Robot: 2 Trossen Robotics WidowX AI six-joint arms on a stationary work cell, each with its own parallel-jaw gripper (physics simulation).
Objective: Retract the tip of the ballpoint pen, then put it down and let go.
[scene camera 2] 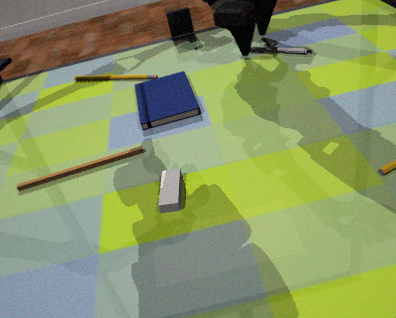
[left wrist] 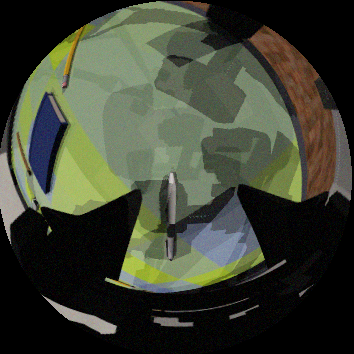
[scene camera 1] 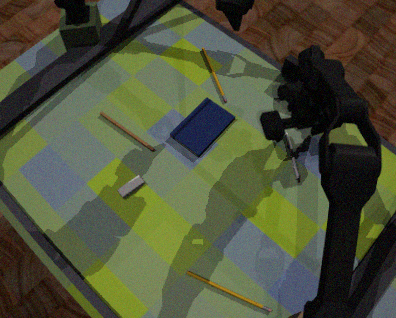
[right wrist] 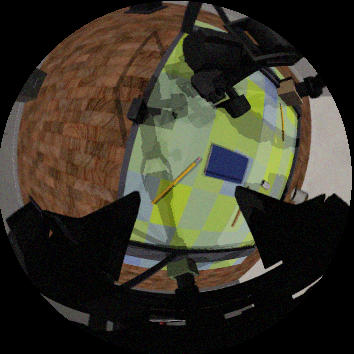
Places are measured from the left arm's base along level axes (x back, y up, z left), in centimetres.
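Pixels of known places: left gripper, fingertip midpoint: (scene camera 2: 254, 45) (left wrist: 190, 191) (scene camera 1: 294, 137); right gripper, fingertip midpoint: (scene camera 1: 243, 19) (right wrist: 188, 193); left arm's base at its link origin: (right wrist: 297, 89); right arm's base at its link origin: (scene camera 1: 77, 15) (right wrist: 183, 276).
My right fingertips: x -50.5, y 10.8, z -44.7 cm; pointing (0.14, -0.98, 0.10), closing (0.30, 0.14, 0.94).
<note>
Ahead of a thing's pixels: the offset from my right fingertips to its top centre.
The ballpoint pen {dz +9.5, dx +24.5, dy -20.3 cm} (scene camera 1: 294, 159) (scene camera 2: 291, 50) (left wrist: 172, 202), light with dark parts, lies on the patchwork table top at the right of scene camera 1. My left gripper (scene camera 1: 287, 136) (scene camera 2: 254, 44) (left wrist: 190, 191) is open low over the pen, which shows between its spread fingers in the left wrist view, nearer the left-hand finger. Part of the pen is hidden by the gripper in the scene views. Whether the writing tip is out or in is too small to tell. My right gripper (right wrist: 188, 193) is open and empty, high up and away from the pen.
A blue book {dz +17.2, dx +3.3, dy -20.1 cm} (scene camera 1: 202, 127) (scene camera 2: 167, 100) (left wrist: 46, 145) (right wrist: 226, 163) lies left of the pen in scene camera 1. Beyond it lie a brown stick {dz +30.2, dx -10.1, dy -20.6 cm} (scene camera 1: 127, 131) (scene camera 2: 80, 168) and a white eraser {dz +39.9, dx +1.3, dy -20.1 cm} (scene camera 1: 131, 186) (scene camera 2: 170, 190). One yellow pencil {dz +2.7, dx -5.1, dy -20.6 cm} (scene camera 1: 215, 77) lies behind the book, another {dz +43.7, dx +32.6, dy -20.6 cm} (scene camera 1: 230, 291) near the bottom.
</note>
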